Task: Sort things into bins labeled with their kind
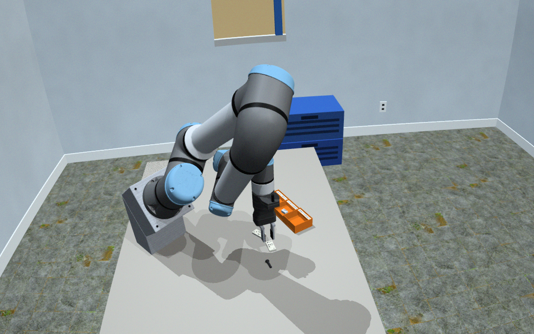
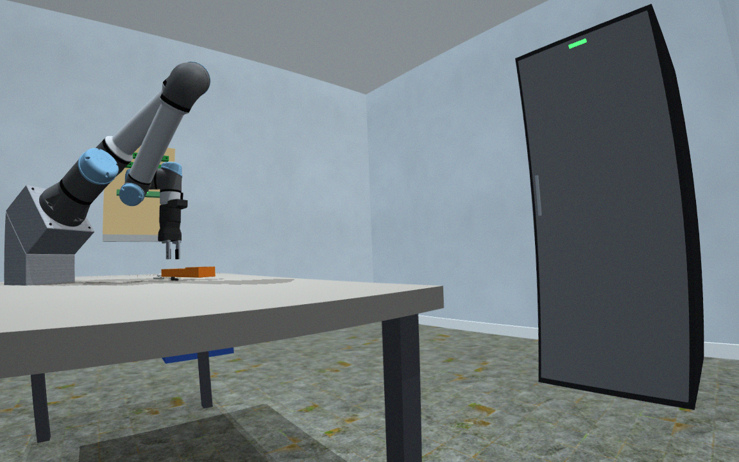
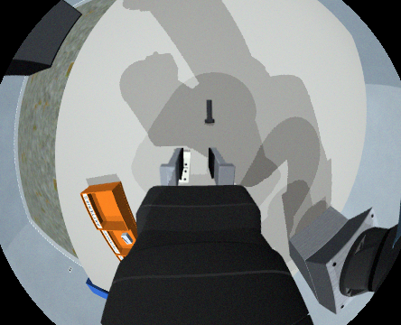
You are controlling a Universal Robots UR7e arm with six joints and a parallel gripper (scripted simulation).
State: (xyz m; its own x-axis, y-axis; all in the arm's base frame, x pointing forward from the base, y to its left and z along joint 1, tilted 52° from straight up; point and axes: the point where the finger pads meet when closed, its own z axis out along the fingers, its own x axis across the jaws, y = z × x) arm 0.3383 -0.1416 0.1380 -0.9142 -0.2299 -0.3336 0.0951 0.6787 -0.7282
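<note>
My gripper is now 8 cm above the black bolt, 5 cm to the left of it and 3 cm past it. Also, from my hand: white die (18 cm to the left, 8 cm below, 5 cm ahead); then black nut (26 cm to the left, 16 cm ahead, 8 cm below); then grey piece (18 cm to the left, 16 cm ahead, 7 cm below).
</note>
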